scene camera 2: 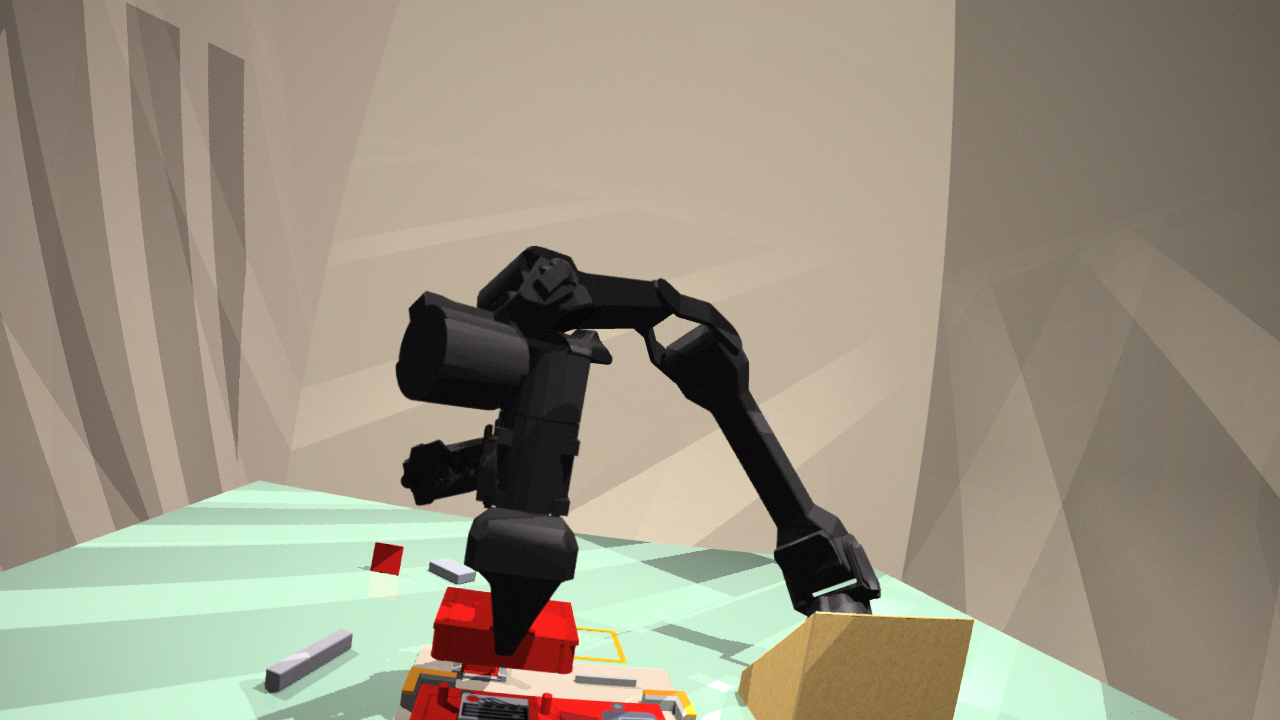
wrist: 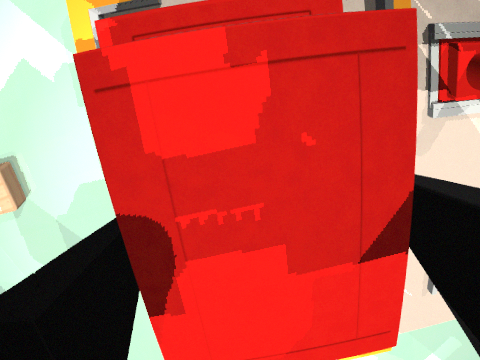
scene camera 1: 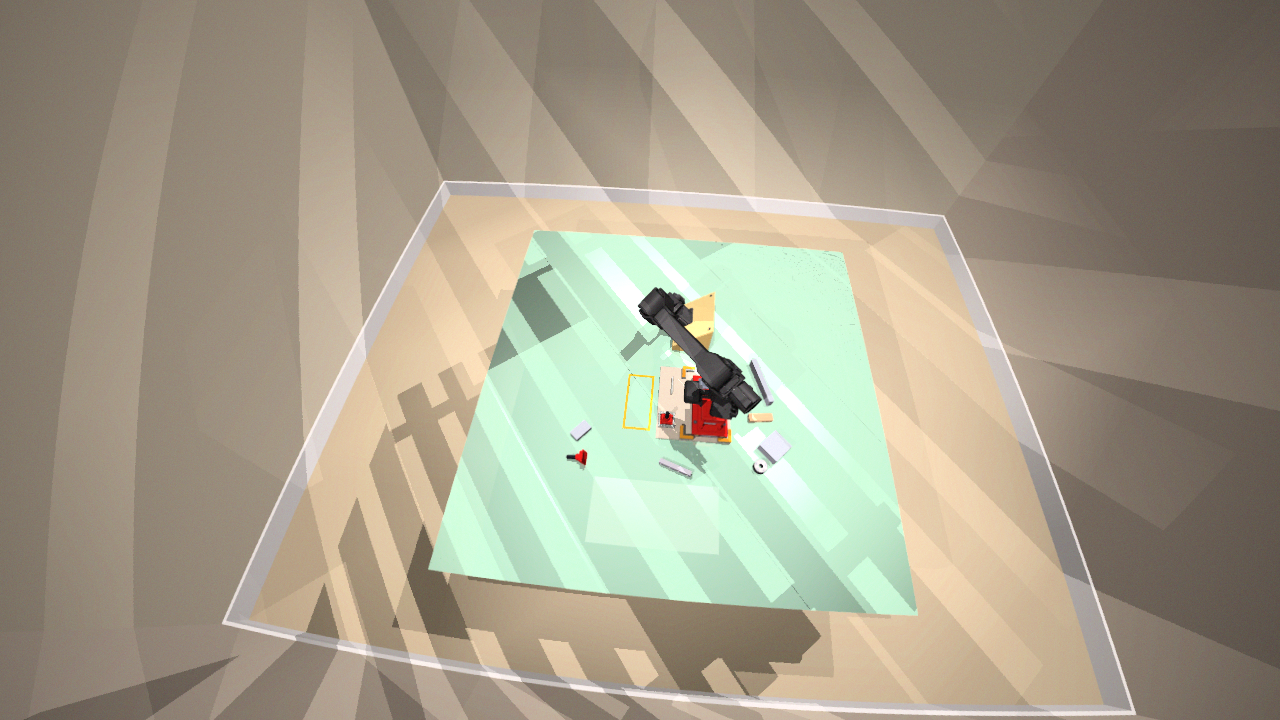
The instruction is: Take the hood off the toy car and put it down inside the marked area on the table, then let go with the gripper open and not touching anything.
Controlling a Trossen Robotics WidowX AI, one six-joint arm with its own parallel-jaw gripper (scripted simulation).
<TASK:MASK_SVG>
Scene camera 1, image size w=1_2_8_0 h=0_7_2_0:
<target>my gripper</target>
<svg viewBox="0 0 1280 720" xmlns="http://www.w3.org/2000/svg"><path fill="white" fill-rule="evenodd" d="M685 382L685 403L702 407L702 399L710 399L712 401L710 416L730 421L738 416L739 410L728 396L725 399L720 398L711 389L703 389L699 381L687 380Z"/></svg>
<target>toy car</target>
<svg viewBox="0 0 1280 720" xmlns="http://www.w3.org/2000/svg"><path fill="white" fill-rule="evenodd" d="M692 404L692 436L707 438L727 437L727 420L724 424L704 424L701 422L701 407ZM693 375L693 381L699 381L700 385L703 386L703 389L709 389L702 382L701 376Z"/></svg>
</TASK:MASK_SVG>
